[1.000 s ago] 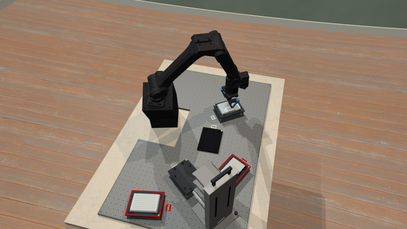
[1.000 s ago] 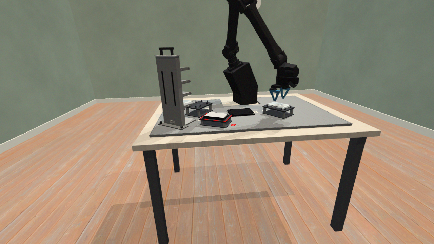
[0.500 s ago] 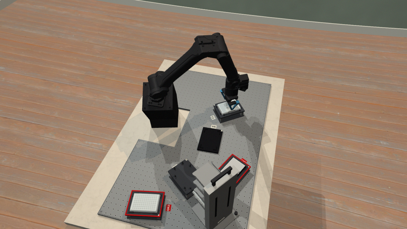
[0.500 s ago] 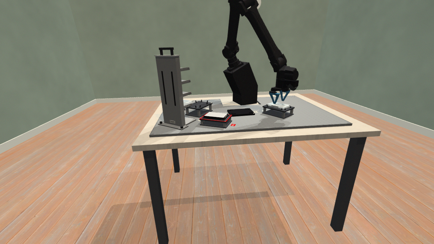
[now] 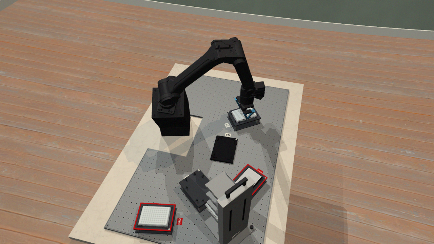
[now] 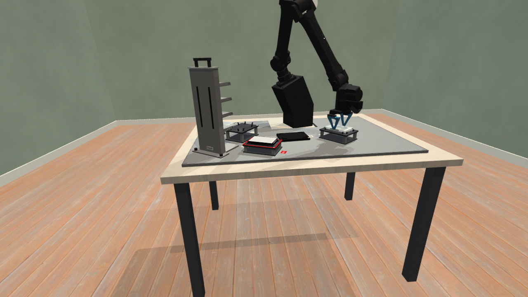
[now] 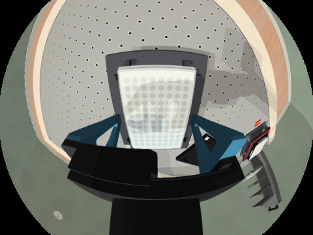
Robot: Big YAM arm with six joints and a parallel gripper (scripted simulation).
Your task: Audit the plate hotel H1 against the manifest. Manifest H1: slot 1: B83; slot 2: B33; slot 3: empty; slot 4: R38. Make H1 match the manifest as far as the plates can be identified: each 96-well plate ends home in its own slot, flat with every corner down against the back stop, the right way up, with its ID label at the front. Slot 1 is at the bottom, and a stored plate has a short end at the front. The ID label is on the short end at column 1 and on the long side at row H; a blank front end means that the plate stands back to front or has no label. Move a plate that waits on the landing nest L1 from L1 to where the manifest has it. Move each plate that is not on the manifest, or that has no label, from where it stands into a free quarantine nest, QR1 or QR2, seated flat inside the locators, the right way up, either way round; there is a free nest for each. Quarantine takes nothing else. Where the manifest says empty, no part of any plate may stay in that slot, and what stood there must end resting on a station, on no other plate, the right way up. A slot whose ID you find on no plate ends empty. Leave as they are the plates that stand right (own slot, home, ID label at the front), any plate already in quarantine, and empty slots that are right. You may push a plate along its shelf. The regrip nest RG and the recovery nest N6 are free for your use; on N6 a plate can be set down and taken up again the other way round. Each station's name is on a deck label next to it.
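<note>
Now: hand 2 cm above the landing nest L1. From my hand the other things lie so: red-edged quarantine nest QR1 (6 cm ahead, 43 cm to the right, 3 cm below); H1 deck label (1 cm behind, 52 cm to the right, 7 cm below); black recovery nest N6 (8 cm behind, 23 cm to the right, 6 cm below).
</note>
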